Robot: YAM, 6 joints.
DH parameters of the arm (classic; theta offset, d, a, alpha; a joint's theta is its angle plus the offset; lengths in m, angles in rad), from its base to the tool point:
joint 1: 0 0.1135 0.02 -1.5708
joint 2: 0 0 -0.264 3.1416
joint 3: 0.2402 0 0.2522 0
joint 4: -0.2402 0 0.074 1.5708
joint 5: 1.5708 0 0 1.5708
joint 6: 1.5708 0.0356 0 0
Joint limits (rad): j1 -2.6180..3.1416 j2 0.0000..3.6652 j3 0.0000..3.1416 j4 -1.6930..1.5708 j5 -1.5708..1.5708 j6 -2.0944..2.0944
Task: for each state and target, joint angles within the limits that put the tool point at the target. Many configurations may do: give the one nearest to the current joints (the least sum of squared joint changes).
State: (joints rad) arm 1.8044 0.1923 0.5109 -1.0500 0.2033 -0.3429
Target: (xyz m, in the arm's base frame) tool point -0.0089 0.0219 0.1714
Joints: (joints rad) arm 1.9452 0.0358 0.3896 -1.3619 -0.0077 -0.3429
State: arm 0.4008 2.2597 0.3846 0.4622 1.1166 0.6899
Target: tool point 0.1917 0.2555 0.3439
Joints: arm 1.0269 1.4289 0.9896 0.6517 1.1059 0.6899
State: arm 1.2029 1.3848 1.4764 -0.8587 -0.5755 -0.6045
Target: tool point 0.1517 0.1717 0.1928
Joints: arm 0.7734 1.4614 0.9076 -1.0415 -0.4943 -0.6045
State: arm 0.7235 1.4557 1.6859 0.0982 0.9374 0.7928
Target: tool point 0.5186 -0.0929 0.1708
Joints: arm -0.1254 2.3397 1.7378 0.1398 0.8734 0.7928
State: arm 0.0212 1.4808 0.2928 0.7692 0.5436 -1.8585
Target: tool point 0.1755 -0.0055 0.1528
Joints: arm 0.0833 1.0725 0.0461 0.8895 0.5996 -1.8585
